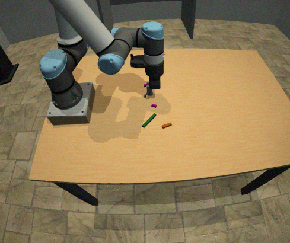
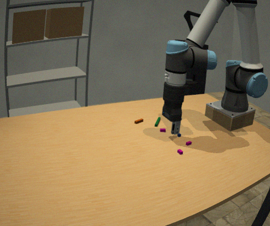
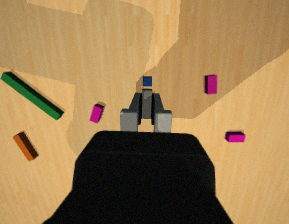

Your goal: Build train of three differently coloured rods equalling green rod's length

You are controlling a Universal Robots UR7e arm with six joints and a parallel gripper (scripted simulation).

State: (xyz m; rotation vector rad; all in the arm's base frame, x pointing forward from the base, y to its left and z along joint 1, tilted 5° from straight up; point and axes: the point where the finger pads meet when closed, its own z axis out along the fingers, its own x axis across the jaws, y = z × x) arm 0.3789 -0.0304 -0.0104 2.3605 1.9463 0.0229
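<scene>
The grey rod lies 1 cm below my hand. The rest, counted from my hand: blue rod (3 cm below, 2 cm behind); then orange rod (18 cm to the right, 4 cm ahead, 3 cm below); then green rod (14 cm to the right, 3 cm below, 3 cm behind).
</scene>
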